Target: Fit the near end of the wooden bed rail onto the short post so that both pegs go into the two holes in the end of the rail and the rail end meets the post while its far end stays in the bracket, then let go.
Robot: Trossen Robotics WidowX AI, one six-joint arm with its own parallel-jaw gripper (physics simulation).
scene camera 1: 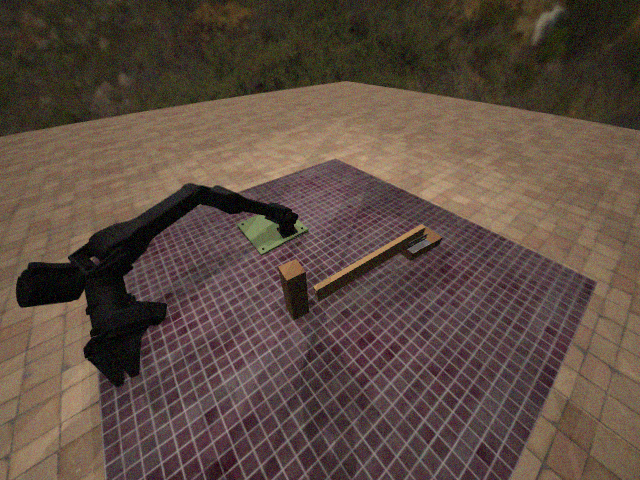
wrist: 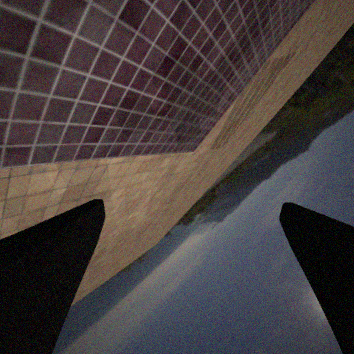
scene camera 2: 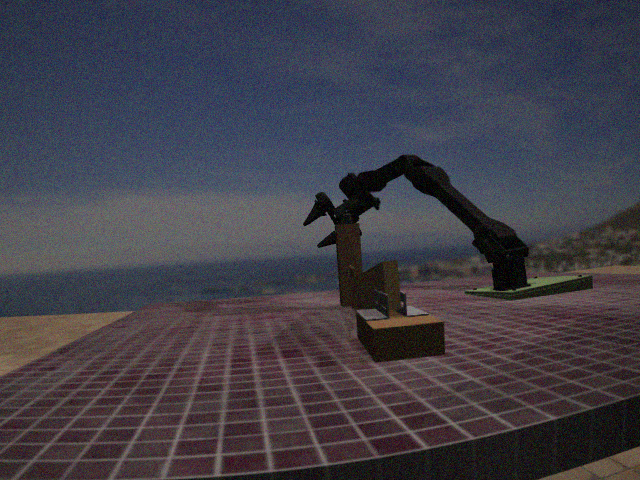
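Pixels of known places: gripper, fingertip midpoint: (scene camera 1: 127, 381) (wrist: 194, 209) (scene camera 2: 310, 236); arm's base, origin of the base link: (scene camera 1: 287, 230) (scene camera 2: 511, 288).
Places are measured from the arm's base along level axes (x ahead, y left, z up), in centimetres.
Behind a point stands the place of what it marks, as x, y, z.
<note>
The wooden bed rail (scene camera 1: 369, 261) {34.0, 12.9, 5.5} (scene camera 2: 390, 281) {33.2, 37.7, 6.3} stands on its narrow edge. Its far end is between the upright metal plates of the bracket (scene camera 1: 421, 244) {35.3, 36.3, 2.2} (scene camera 2: 417, 311) {29.9, 37.1, 2.2} on a low wooden block (scene camera 1: 432, 237) {34.8, 42.9, 2.0} (scene camera 2: 408, 338) {33.1, 46.2, 0.6}. The short post (scene camera 1: 295, 294) {35.7, -13.2, 9.8} (scene camera 2: 348, 258) {33.5, -9.9, 8.9} stands upright near the rail's near end; a small gap shows between them in scene camera 1. The pegs and end holes cannot be made out clearly. My gripper (scene camera 1: 126, 379) {40.5, -47.0, 15.7} (scene camera 2: 311, 235) {40.5, -47.0, 15.7} (wrist: 194, 209) {40.5, -47.0, 15.7} is open and empty, raised and well apart from the post and rail, at the left in scene camera 1.
The arm's green base plate (scene camera 1: 258, 235) {-3.5, -10.9, -0.2} (scene camera 2: 560, 283) {-8.6, 6.2, 0.4} lies behind the post in scene camera 1. The purple tiled mat (scene camera 1: 392, 382) {61.7, -2.4, -1.6} (scene camera 2: 232, 392) {50.7, 54.1, -1.6} (wrist: 100, 75) {47.3, -46.9, -1.6} lies under the parts, with tan paving (scene camera 1: 615, 335) (wrist: 150, 195) around it.
</note>
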